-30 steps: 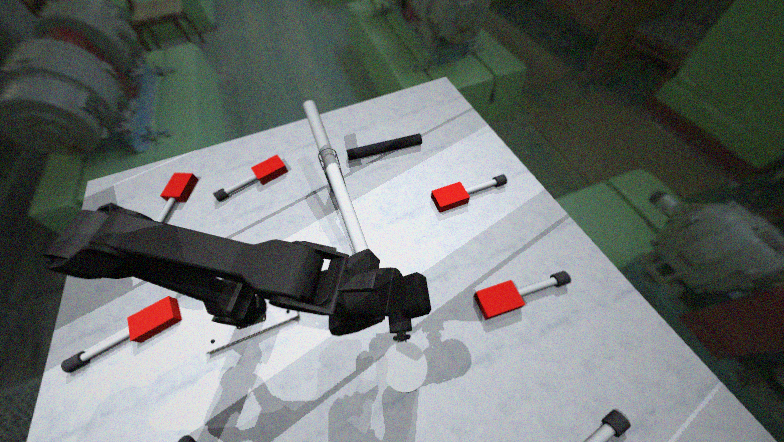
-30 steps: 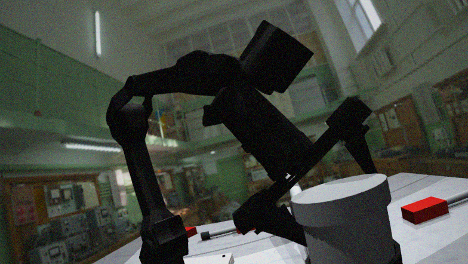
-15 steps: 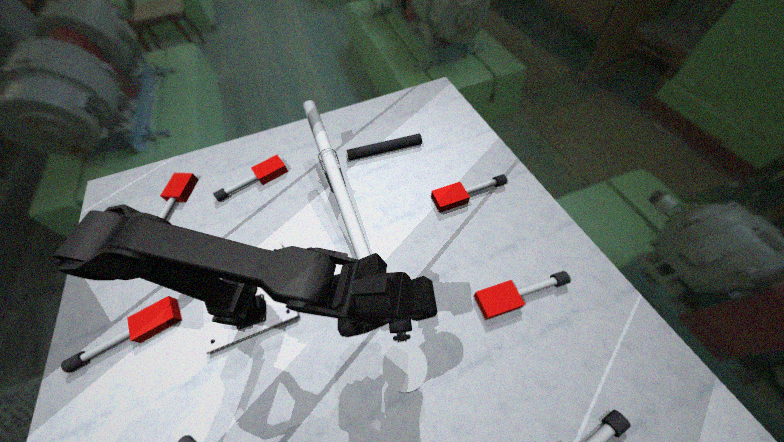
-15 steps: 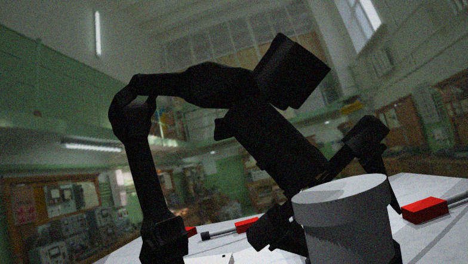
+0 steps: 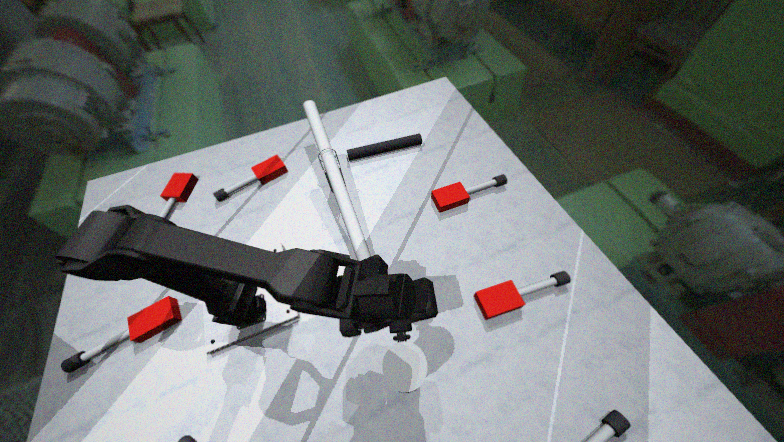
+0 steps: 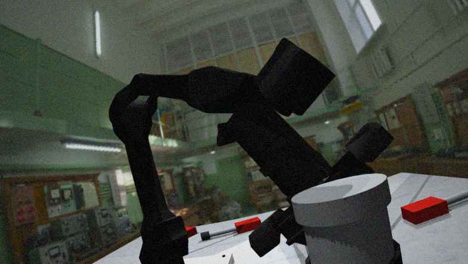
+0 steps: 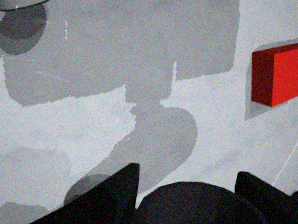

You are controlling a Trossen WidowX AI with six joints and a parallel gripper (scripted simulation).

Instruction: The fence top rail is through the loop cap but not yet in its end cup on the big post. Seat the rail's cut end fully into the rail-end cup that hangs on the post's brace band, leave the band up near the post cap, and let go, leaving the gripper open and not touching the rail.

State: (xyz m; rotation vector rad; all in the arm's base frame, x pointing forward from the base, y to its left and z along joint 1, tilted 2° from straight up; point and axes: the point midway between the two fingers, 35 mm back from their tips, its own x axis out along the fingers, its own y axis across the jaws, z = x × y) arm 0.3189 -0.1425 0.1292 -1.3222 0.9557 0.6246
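Right now the dark rail-end cup is 30 mm above my gripper tip, 20 mm to the right of it and 20 mm behind it. The rest, counted from my gripper tip: dark bar: 550 mm to the left, 120 mm ahead, 100 mm below.
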